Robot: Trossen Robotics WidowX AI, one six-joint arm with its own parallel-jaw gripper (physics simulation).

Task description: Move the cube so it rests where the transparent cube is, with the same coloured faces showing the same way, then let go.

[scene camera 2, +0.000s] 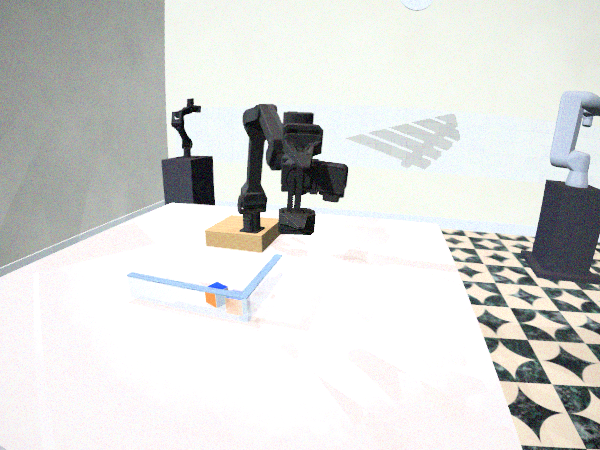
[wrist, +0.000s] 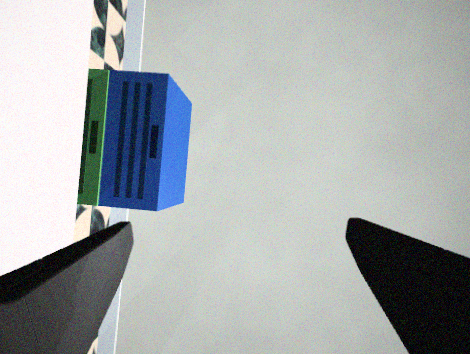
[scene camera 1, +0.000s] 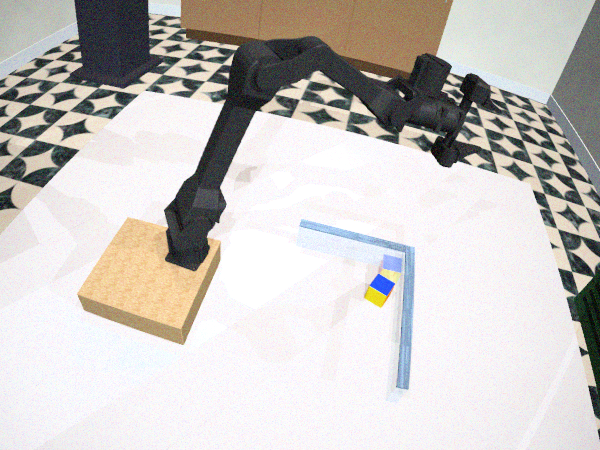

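Pixels of known places: gripper, fingertip midpoint: (scene camera 2: 303, 198) (wrist: 241, 229) (scene camera 1: 491, 130); arm's base at its link origin: (scene camera 2: 252, 229) (scene camera 1: 187, 253).
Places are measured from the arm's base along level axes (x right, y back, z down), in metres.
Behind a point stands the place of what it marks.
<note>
The cube (scene camera 1: 379, 290) (scene camera 2: 213, 298) stands on the table with its blue face up. A yellow face shows in scene camera 1, an orange one in scene camera 2. The transparent cube (scene camera 1: 392, 263) (scene camera 2: 235, 306) is in the corner of the blue-edged barrier, blue on top and yellow toward scene camera 1. The cube is beside it, turned relative to it; whether they touch is unclear. My gripper (scene camera 1: 471, 122) (scene camera 2: 298, 177) (wrist: 241, 229) {x -0.341, y -0.487, z -0.238 m} is open and empty, high above the table, well away from the cube and pointing sideways. Neither cube shows in the wrist view.
The L-shaped barrier (scene camera 1: 407, 320) {x -0.007, y -0.411, z -0.003 m} (scene camera 2: 170, 282) {x -0.002, y -0.413, z -0.003 m} runs along two sides of the transparent cube. The arm stands on a wooden block (scene camera 1: 140, 275) {x 0.080, y 0.056, z 0.002 m} (scene camera 2: 235, 240) {x 0.035, y -0.050, z 0.025 m}. A blue box (wrist: 135, 140) and a green box (wrist: 95, 140) stand past the table edge. Other arms on dark pedestals stand beyond the table.
</note>
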